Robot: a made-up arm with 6 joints.
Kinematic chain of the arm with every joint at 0, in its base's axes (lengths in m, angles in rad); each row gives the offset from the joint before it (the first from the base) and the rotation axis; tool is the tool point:
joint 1: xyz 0 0 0.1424 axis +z
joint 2: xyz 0 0 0 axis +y
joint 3: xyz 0 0 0.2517 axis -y
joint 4: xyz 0 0 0 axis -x
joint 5: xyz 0.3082 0 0 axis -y
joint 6: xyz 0 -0.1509 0 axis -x
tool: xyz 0 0 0
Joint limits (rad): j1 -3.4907..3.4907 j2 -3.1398..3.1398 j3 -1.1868..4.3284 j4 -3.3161..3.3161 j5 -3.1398..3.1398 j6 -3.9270..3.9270
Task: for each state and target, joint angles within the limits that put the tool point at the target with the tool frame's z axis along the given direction. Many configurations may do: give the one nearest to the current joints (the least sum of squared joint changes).
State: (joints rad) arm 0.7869 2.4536 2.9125 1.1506 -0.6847 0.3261
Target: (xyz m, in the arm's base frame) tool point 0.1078 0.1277 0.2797 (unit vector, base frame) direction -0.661 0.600 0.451
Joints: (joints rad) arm 1.1076 2.5111 3.5992 1.3067 -0.5532 0.2307
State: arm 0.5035 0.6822 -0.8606 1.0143 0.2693 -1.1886
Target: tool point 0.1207 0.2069 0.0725 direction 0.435 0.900 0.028
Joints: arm 1.3484 0.3623 -1.1868 1.0727 0.0259 -1.3004
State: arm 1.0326 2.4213 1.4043 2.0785 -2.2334 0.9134
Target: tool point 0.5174 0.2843 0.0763 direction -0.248 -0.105 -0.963
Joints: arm 0.5443 1.7267 1.1978 1.4062 -2.0099 1.2842
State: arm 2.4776 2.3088 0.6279 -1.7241 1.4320 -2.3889
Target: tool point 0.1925 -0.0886 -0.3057 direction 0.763 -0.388 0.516
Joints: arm 2.7843 2.8857 0.8368 -1.6748 1.4666 -1.5035
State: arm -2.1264 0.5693 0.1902 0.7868 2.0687 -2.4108
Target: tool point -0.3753 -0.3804 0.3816 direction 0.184 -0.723 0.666
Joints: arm -2.2390 0.9653 0.8295 1.1697 2.7318 -2.6941
